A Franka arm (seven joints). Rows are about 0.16 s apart.
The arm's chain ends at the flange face. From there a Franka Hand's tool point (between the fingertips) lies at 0.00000 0.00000 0.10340 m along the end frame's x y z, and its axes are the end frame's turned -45 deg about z.
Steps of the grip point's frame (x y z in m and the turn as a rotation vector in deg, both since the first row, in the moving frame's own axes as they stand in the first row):
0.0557 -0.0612 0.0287 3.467 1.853 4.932
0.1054 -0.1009 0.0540 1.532 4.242 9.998
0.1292 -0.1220 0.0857 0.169 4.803 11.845
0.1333 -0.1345 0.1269 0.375 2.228 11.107
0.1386 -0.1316 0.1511 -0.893 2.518 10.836
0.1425 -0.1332 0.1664 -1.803 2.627 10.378
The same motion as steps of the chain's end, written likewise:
-0.0021 -0.0758 0.0289 3.762 -1.141 4.932
-0.0009 -0.1389 0.0543 4.083 1.916 9.998
-0.0014 -0.1719 0.0861 3.516 3.277 11.845
-0.0035 -0.1863 0.1270 1.841 1.310 11.107
0.0004 -0.1894 0.1512 1.149 2.412 10.836
0.0009 -0.1944 0.1666 0.583 3.132 10.378

